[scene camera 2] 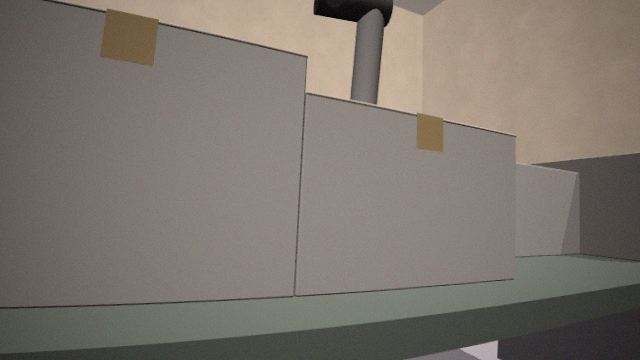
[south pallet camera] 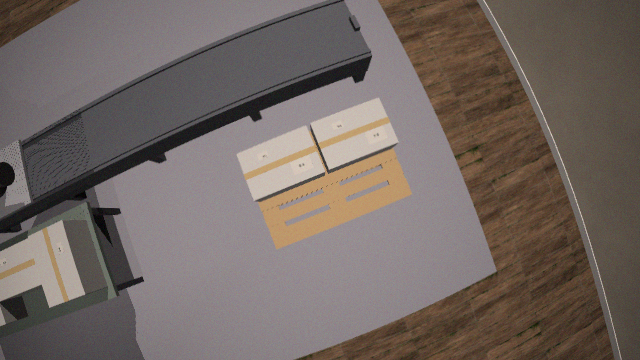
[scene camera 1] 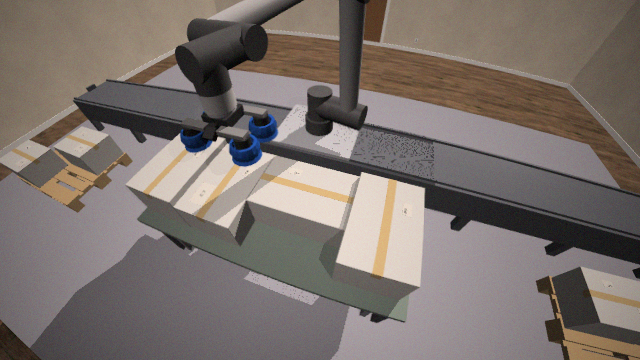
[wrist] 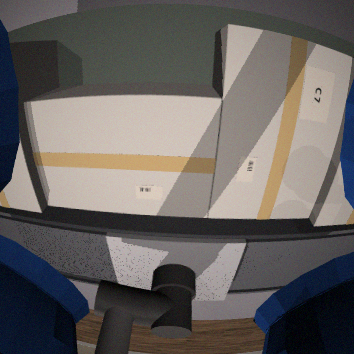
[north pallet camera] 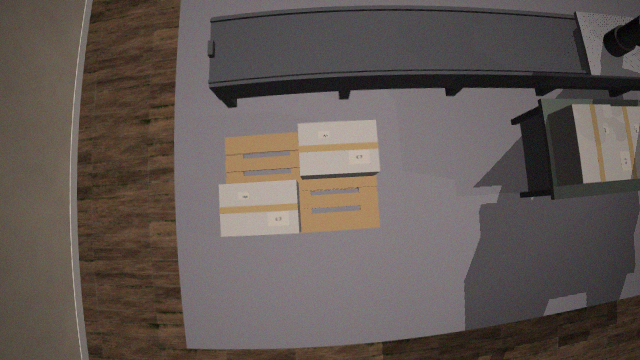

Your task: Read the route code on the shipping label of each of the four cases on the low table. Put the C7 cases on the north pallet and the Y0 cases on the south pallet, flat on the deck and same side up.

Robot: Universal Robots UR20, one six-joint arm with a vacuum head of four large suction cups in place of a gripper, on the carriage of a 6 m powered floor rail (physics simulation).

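Frame: origin at the arm's base, x right, y up, z back, level; centimetres.
Seen in the pictures: hand, tool point: (scene camera 1: 231, 138) (wrist: 174, 245); arm's base, link origin: (scene camera 1: 319, 127) (wrist: 173, 275) (north pallet camera: 613, 44).
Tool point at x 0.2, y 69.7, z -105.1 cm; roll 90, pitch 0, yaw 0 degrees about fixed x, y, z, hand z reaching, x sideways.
Note:
Offsets run from my tool point to a thing's top centre. Level surfaces: height alone.
Four white taped cases stand on the green low table @(dy -73.7 cm) (scene camera 1: 285, 250) (wrist: 145, 50). The leftmost @(dx +66.8, dy -45.1, dz +13.2 cm) (scene camera 1: 160, 172) (north pallet camera: 587, 145) shows no readable code. The second case @(dx +28.7, dy -49.6, dz +13.2 cm) (scene camera 1: 215, 200) (wrist: 265, 150) has a label reading C7 in the wrist view. The third case @(dx -18.8, dy -49.6, dz +22.7 cm) (scene camera 1: 305, 185) (wrist: 125, 130) lies crosswise; its large label is not visible. The rightmost case @(dx -66.4, dy -45.2, dz +13.2 cm) (scene camera 1: 367, 225) (south pallet camera: 72, 270) shows a small label, unreadable. My vacuum gripper (scene camera 1: 227, 132) is open, holding nothing, above the two left cases. The north pallet (north pallet camera: 345, 220) and south pallet (south pallet camera: 345, 212) each carry two cases.
The north pallet's cases (north pallet camera: 337, 135) (north pallet camera: 257, 227) stand on diagonal corners. The south pallet's cases (south pallet camera: 275, 155) (south pallet camera: 350, 115) stand side by side on the rail side. The dark floor rail (scene camera 1: 525, 175) (north pallet camera: 390, 45) runs behind the table, with the pale carriage (scene camera 1: 295, 122) on it.

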